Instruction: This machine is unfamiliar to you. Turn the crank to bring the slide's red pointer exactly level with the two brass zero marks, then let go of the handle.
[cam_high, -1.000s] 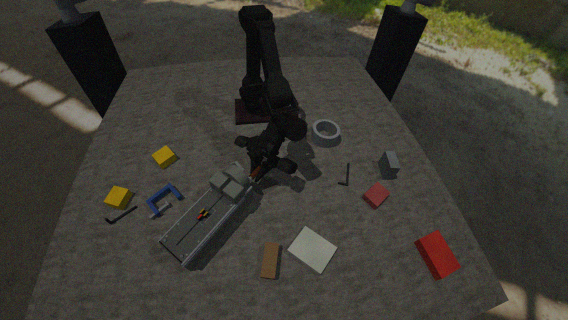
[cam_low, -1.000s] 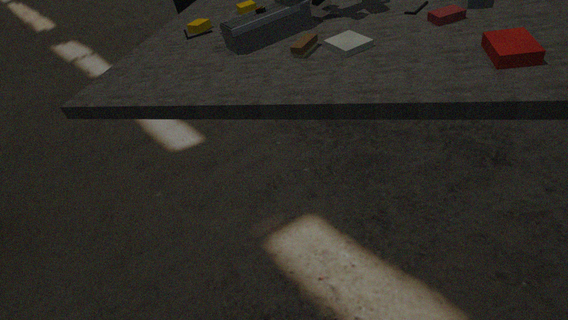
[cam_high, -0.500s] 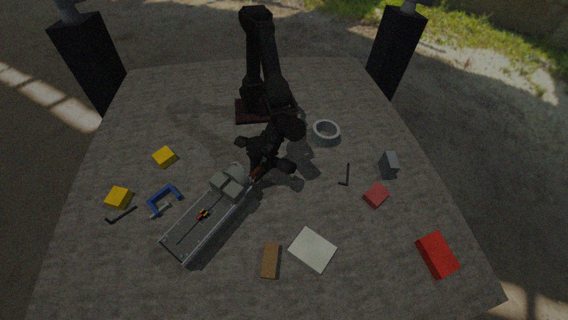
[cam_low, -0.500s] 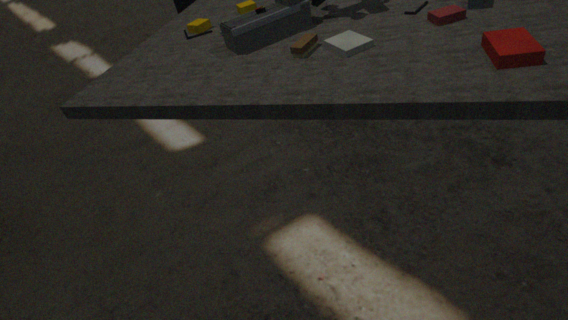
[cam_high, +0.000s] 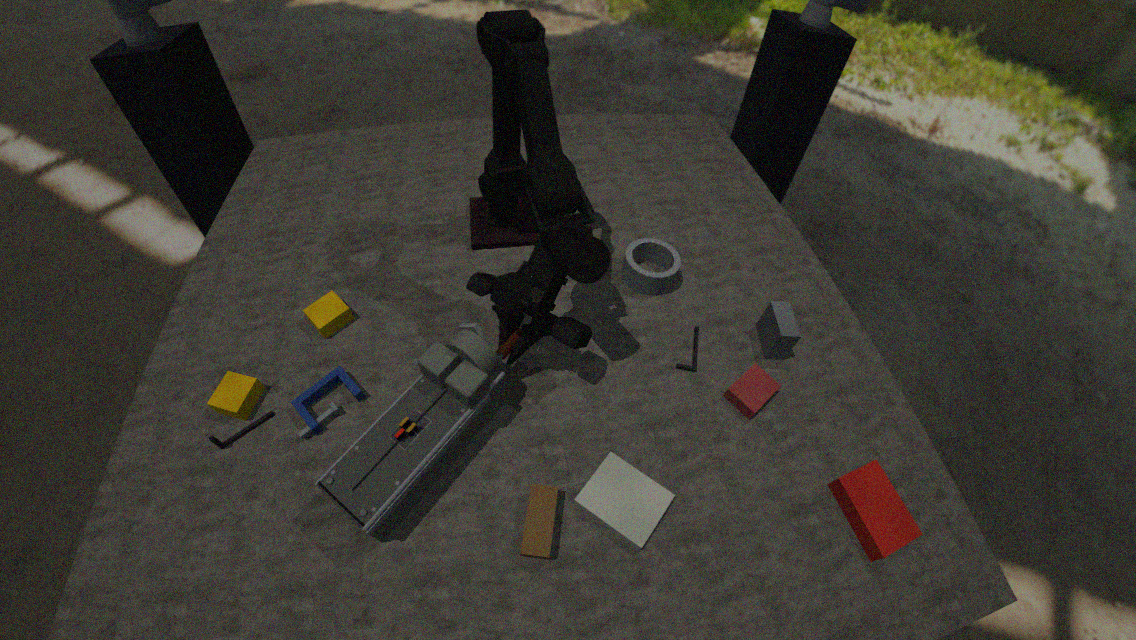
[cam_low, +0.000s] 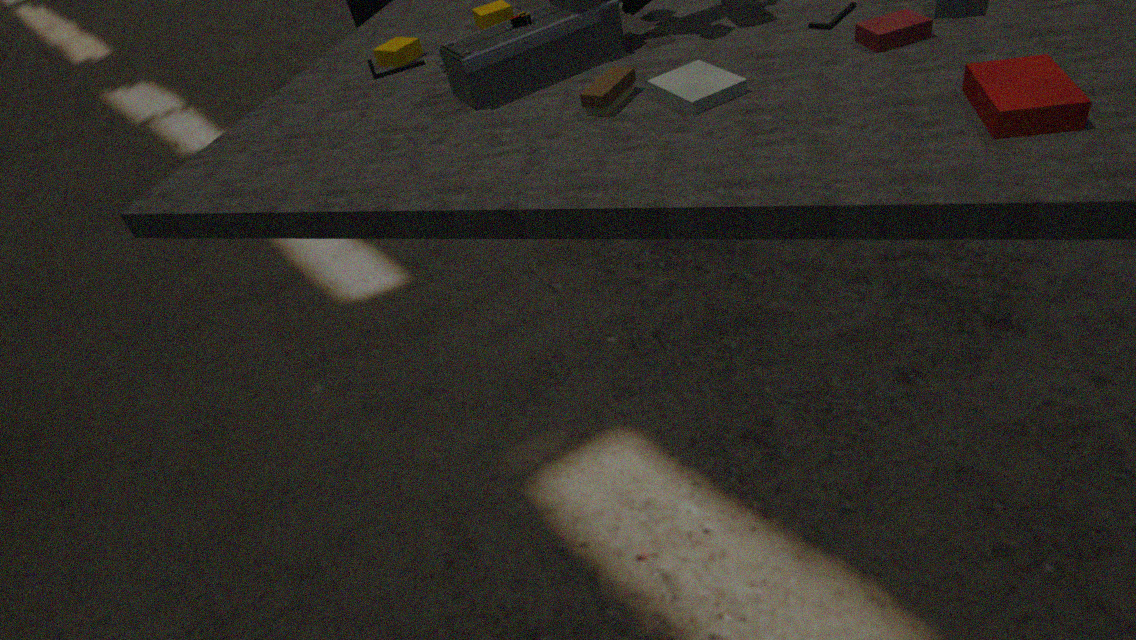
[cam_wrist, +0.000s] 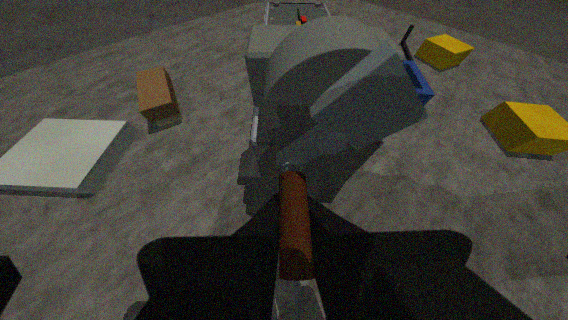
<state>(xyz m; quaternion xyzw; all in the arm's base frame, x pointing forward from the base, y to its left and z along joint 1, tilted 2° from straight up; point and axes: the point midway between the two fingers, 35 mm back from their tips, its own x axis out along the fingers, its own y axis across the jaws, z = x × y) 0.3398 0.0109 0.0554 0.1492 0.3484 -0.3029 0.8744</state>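
Right now my gripper tip is 10 mm past the brown crank handle, 10 mm to the right of it and 30 mm below it. From my gripper tip the other things lie so: white plate 200 mm ahead, 150 mm to the left, 30 mm below; red pointer 120 mm ahead, 130 mm to the right, 40 mm above; brown block 220 mm ahead, 30 mm to the left, 30 mm below.
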